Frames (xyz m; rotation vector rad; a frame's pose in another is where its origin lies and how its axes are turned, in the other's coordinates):
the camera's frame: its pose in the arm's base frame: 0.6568 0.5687 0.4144 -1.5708 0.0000 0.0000
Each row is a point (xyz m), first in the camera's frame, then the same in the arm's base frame.
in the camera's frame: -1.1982 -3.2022 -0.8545
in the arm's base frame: -0.5414 -0.2858 3.6166
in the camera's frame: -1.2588 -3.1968 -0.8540
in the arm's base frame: -0.6020 -0.2853 3.6112
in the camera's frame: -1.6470 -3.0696 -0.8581
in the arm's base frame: -0.9902 -0.2894 3.4840
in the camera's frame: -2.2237 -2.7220 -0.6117
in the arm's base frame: -1.5669 -0.0430 3.1364
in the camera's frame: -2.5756 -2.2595 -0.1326
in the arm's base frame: -1.9188 0.4361 2.6739
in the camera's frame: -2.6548 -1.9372 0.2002
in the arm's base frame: -1.9980 0.7689 2.3516
